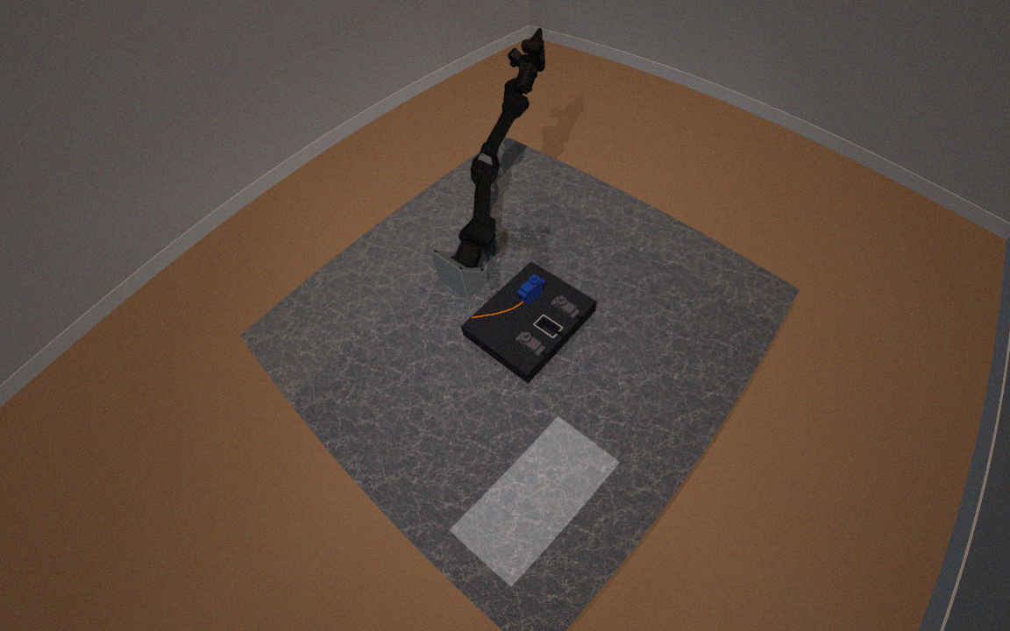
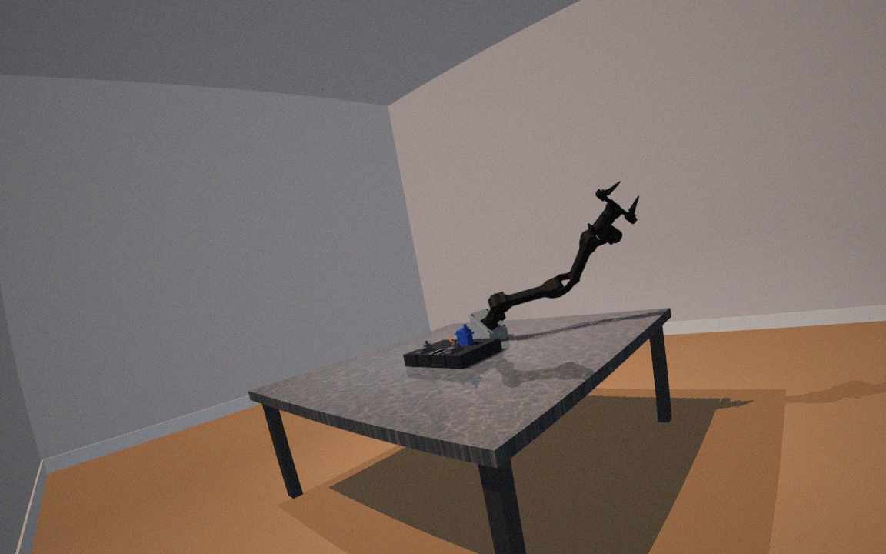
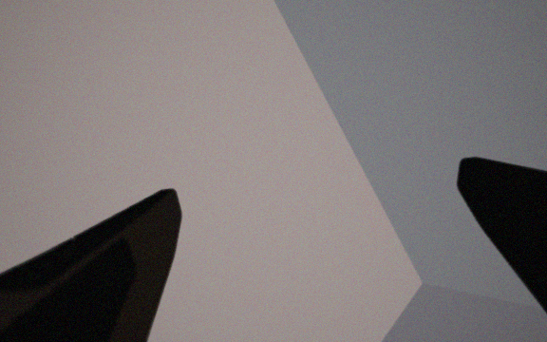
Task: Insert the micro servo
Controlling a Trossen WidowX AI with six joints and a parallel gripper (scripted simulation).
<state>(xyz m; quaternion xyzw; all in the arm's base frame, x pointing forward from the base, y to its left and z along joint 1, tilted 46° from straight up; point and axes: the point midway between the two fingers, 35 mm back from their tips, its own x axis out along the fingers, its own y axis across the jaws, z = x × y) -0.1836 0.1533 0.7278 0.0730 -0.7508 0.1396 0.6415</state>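
The deck is 670 mm to the right of my gripper tip, 490 mm below it and 370 mm ahead of it.
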